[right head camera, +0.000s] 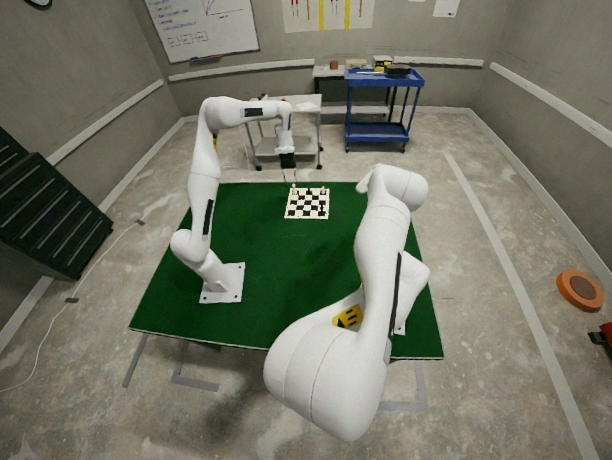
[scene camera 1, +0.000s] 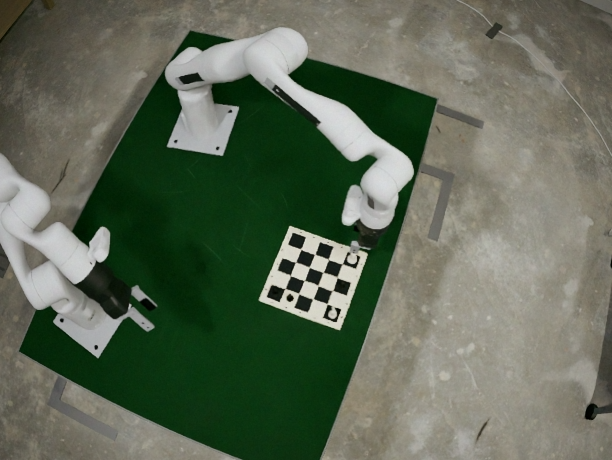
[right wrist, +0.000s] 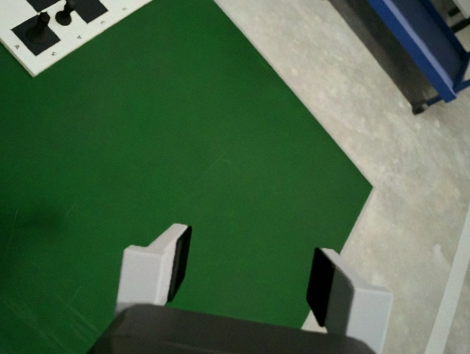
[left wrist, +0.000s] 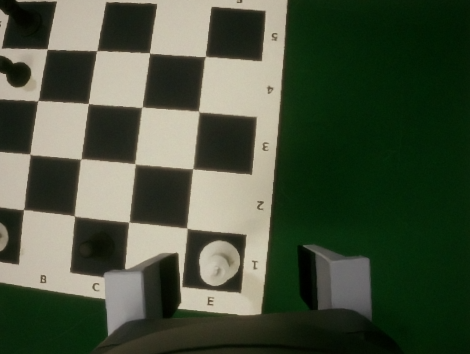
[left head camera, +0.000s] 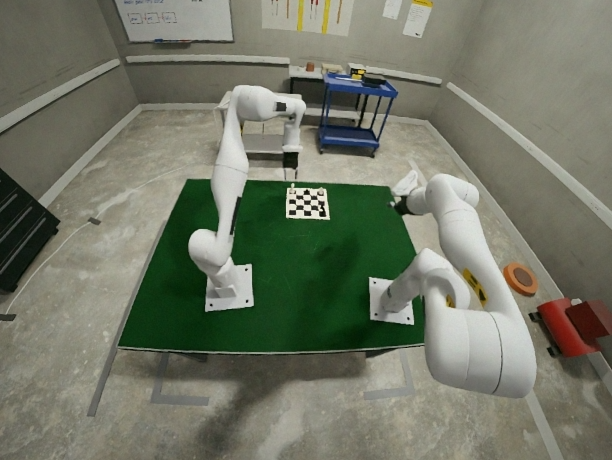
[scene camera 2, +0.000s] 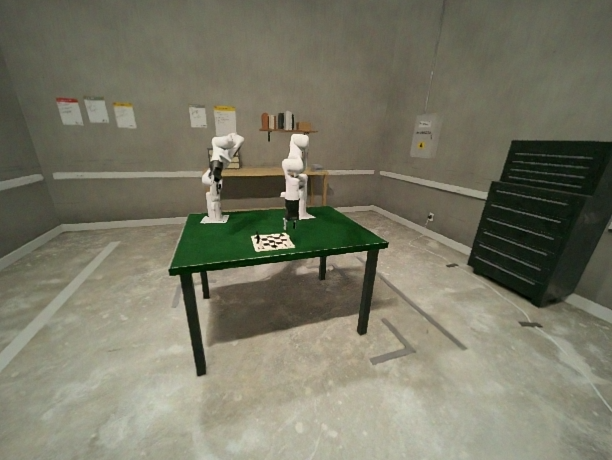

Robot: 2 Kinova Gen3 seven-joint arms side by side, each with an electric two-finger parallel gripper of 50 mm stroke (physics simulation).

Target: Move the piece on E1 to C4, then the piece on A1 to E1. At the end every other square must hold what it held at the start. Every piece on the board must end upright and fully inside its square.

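Places are measured from the left arm's base along level axes (x left, y ahead, z down), in centimetres.
Where they show: left gripper, fingertip midpoint: (right head camera: 290, 179) (scene camera 1: 355, 241) (left wrist: 239, 275) (left head camera: 290, 178) (scene camera 2: 290, 228); right gripper, fingertip midpoint: (scene camera 1: 152, 318) (right wrist: 249, 263) (left head camera: 394, 201) (scene camera 2: 215, 187); left arm's base at its link origin: (right head camera: 222, 282) (scene camera 1: 203, 126) (left head camera: 229, 286) (scene camera 2: 300, 215); right arm's base at its link origin: (scene camera 1: 91, 314) (left head camera: 391, 300) (scene camera 2: 215, 219).
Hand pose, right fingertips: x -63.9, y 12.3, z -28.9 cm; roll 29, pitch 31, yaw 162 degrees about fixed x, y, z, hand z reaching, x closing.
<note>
Each offset is from my right fingertips to the top centre of the thing. "spot": to the spot under its first point. Level surfaces: height alone.
The white piece on E1 @(dz +22.0, dx +31.9, dy +38.3 cm) (left wrist: 219, 262) (scene camera 1: 352, 259) (left head camera: 292, 190) stands upright in its square. The white piece on A1 @(dz +24.4, dx +16.5, dy +36.2 cm) (scene camera 1: 332, 313) (left head camera: 320, 191) is partly cut off at the left edge of the left wrist view. Square C4 @(spot: dz +28.4, dx +25.8, dy +25.8 cm) (left wrist: 120, 77) is bare. The board @(dz +28.3, dx +25.2, dy +29.6 cm) (left wrist: 268, 120) (scene camera 1: 310, 245) lies on the green table. My left gripper (left wrist: 239, 275) (left head camera: 290, 175) (scene camera 2: 290, 225) is open and empty above the E1 corner; in the left wrist view the E1 piece shows between its fingers, nearer the left one. My right gripper (right wrist: 249, 263) (scene camera 1: 154, 316) is open and empty, away from the board.
Black pieces stand on C1 @(dz +25.2, dx +24.2, dy +37.0 cm) (left wrist: 97, 246) (scene camera 1: 342, 285), A4 @(dz +25.2, dx +18.2, dy +24.8 cm) (left wrist: 19, 74) (scene camera 1: 290, 297) and A5 @(dz +24.0, dx +18.7, dy +20.8 cm) (left wrist: 29, 21) (scene camera 1: 275, 291). The board lies near the edge of the green table @(dz +28.9 cm) (left head camera: 300, 260) farthest from the arm bases. A blue cart (left head camera: 350, 135) stands beyond the table.
</note>
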